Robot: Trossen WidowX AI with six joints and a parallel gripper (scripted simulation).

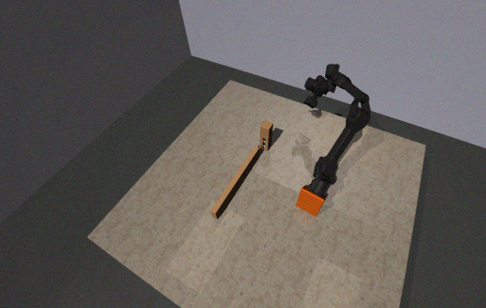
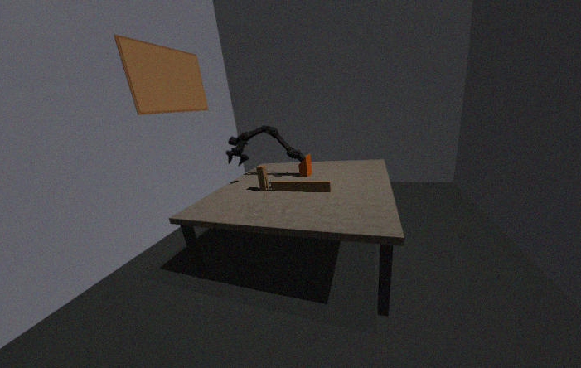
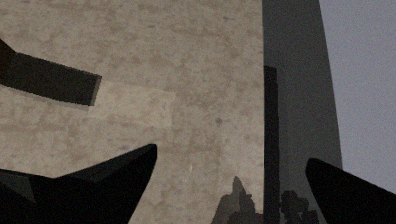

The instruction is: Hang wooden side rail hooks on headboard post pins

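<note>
The headboard post is 130 mm ahead of my gripper tip, 300 mm to the left of it and 90 mm below it.
</note>
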